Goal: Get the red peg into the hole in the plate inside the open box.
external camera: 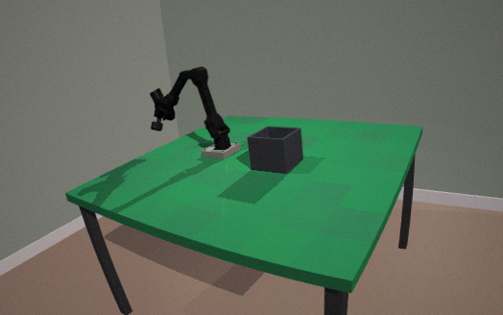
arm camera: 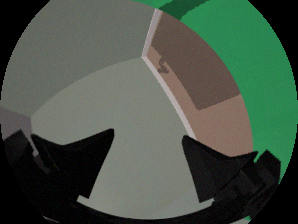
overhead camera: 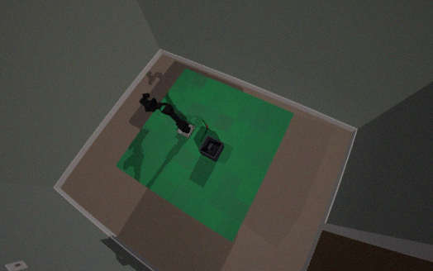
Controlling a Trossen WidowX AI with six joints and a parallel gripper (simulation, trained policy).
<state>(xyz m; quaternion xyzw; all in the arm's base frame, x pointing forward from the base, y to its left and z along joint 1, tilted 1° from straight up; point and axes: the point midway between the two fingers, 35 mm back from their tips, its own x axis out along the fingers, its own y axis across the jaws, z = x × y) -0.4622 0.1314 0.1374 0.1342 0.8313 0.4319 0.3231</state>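
Right now my gripper tip is 680 mm short of the red peg, 60 mm to the left of it and 110 mm above it. The rest, counted from my gripper tip: grey plate: 800 mm ahead, 270 mm to the right, 100 mm below.
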